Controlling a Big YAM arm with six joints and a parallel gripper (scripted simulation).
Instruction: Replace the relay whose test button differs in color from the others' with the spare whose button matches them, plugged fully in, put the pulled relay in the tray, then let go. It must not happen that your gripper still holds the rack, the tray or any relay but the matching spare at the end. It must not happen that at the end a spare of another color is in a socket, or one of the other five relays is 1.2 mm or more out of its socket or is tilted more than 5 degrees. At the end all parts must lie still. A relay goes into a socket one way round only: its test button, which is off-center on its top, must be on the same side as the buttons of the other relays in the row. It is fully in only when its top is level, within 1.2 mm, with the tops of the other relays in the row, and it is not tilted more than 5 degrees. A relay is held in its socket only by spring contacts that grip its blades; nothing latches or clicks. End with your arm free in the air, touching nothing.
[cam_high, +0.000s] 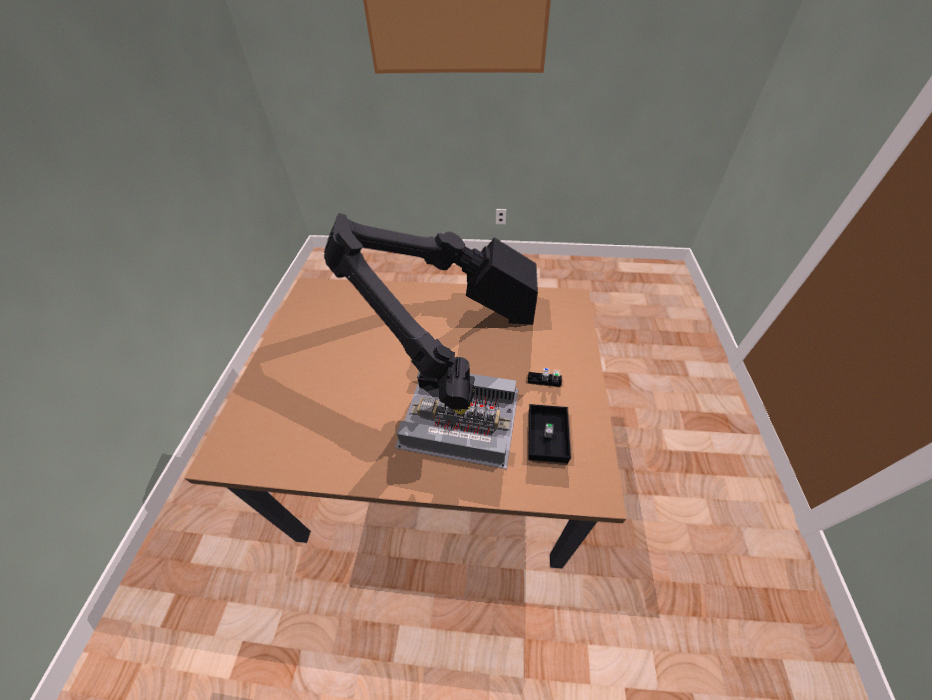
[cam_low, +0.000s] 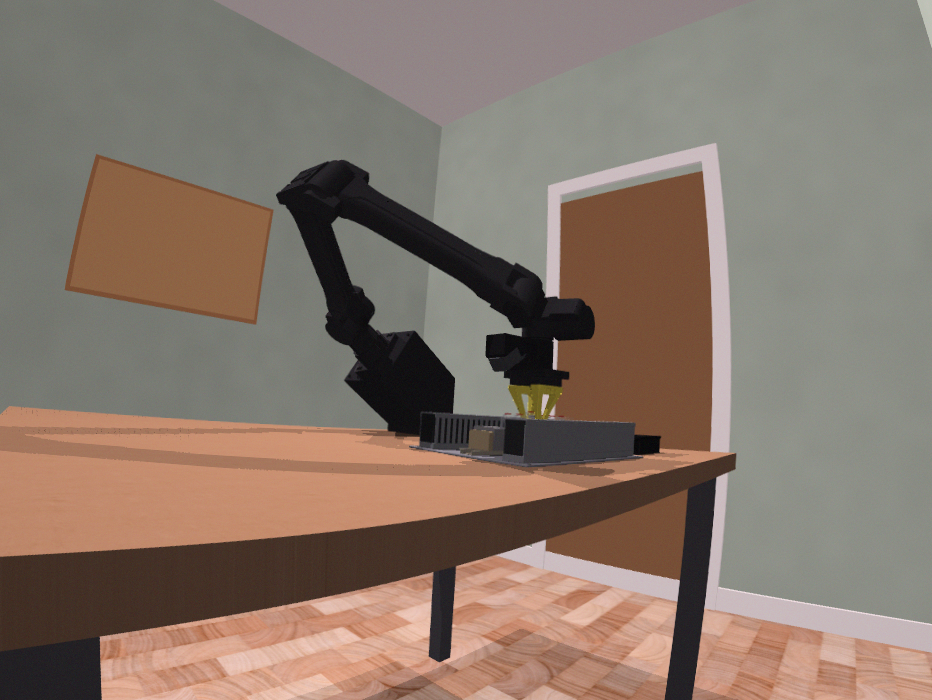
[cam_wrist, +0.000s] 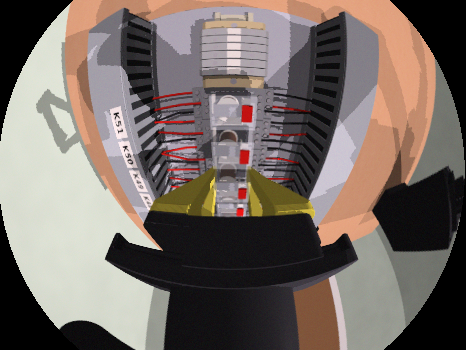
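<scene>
The grey relay panel is 50 mm below my hand. From my hand the other things lie so: black tray (250 mm to the left, 70 mm ahead, 40 mm below).
</scene>
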